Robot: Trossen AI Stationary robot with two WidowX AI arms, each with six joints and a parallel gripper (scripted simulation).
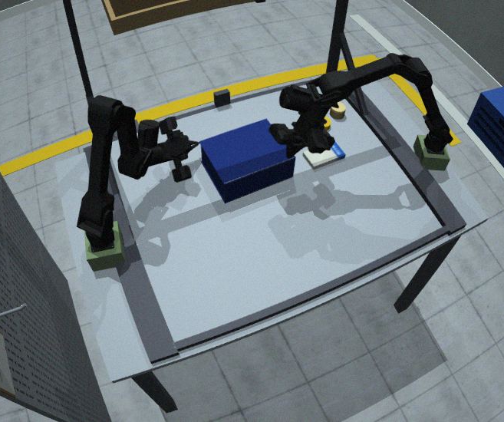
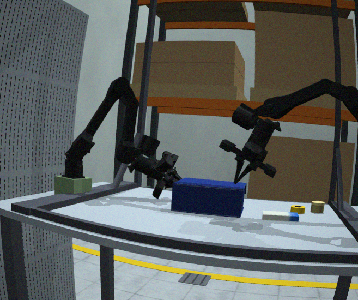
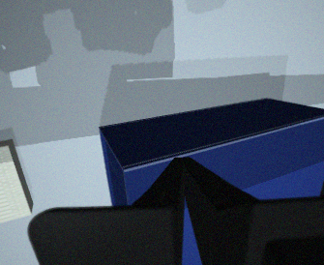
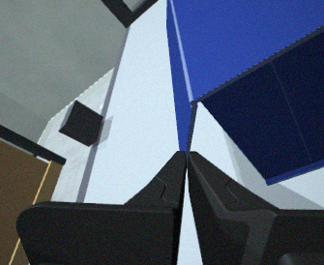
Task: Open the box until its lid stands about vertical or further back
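Now: right hand 2 cm past the lid flap and 14 cm to the right of it. From my right hand the other things lie so: yellow ring: 1 cm behind, 45 cm to the left, 6 cm below; then tan cylinder: 5 cm behind, 53 cm to the left, 4 cm below.
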